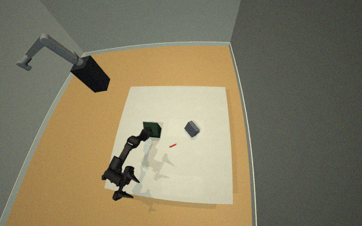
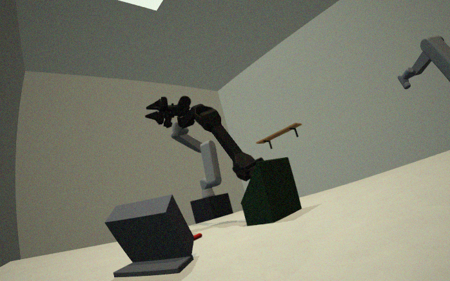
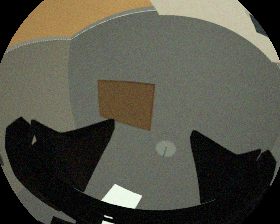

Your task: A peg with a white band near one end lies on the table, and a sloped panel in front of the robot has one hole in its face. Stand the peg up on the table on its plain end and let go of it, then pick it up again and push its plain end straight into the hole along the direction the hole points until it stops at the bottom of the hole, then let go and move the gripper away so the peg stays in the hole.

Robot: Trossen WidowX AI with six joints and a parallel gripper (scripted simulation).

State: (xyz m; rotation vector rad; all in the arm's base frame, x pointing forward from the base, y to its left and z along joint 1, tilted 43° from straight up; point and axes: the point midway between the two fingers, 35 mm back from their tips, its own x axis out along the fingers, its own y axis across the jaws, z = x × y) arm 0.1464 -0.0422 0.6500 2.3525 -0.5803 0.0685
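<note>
My gripper tip is now 580 mm above the red peg, 340 mm to the right of it and 140 mm short of it. Also, from my gripper tip: grey sloped panel (520 mm below, 470 mm to the left, 330 mm ahead).
</note>
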